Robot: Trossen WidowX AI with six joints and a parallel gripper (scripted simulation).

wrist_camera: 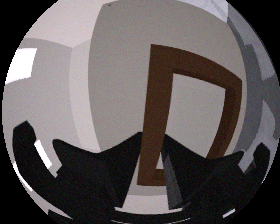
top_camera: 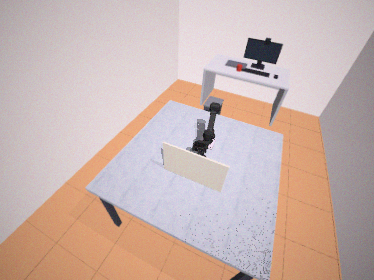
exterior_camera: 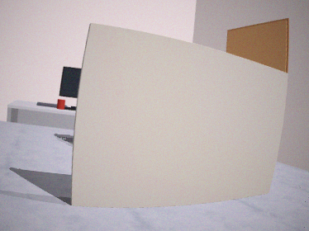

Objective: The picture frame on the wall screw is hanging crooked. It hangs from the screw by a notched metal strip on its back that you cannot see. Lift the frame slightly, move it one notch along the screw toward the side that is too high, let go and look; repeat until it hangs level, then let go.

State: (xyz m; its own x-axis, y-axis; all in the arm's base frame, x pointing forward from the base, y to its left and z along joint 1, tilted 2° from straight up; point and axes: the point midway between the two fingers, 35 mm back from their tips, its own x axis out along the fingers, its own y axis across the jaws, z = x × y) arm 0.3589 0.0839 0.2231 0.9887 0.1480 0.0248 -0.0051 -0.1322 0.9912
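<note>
The brown wooden picture frame is 1 cm ahead of my gripper tip, 1 cm to the left of it and 5 cm below it. From my gripper tip the other things lie so: wall panel (2 cm ahead, 1 cm to the right, 7 cm below).
</note>
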